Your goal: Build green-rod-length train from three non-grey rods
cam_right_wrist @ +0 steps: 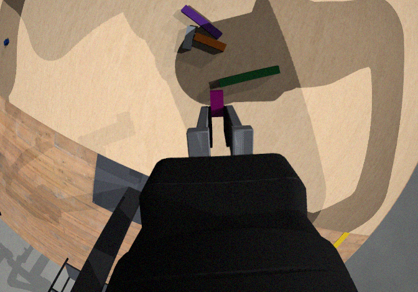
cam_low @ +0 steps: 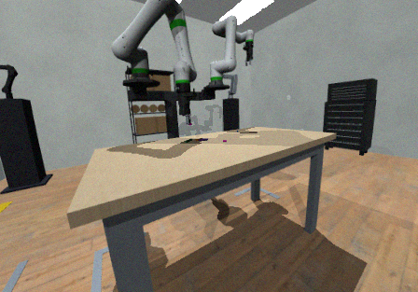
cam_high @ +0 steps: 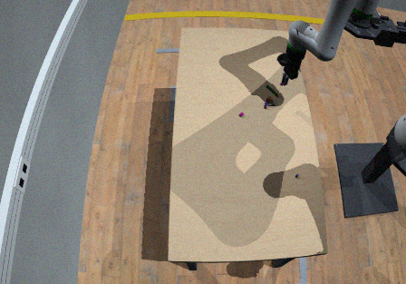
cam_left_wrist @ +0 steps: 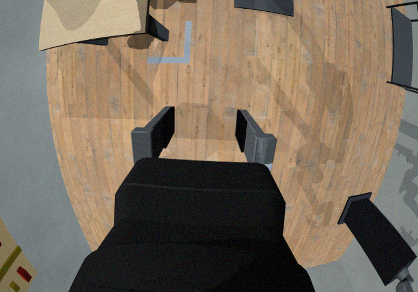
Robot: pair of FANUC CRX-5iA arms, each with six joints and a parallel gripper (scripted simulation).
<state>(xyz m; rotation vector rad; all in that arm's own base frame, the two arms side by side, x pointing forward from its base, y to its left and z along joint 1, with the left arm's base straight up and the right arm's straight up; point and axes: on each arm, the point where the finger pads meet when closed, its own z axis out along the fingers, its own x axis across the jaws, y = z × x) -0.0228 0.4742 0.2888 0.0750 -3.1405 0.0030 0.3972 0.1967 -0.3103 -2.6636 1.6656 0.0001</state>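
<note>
Right now the orange rod is 7 cm ahead of my right hand, 3 cm to the left of it and 11 cm below it. The rest, counted from my right hand: grey rod 6 cm ahead, 6 cm to the left, 11 cm below; then purple rod 9 cm ahead, 5 cm to the left, 11 cm below; then green rod 4 cm ahead, 3 cm to the right, 11 cm below.
</note>
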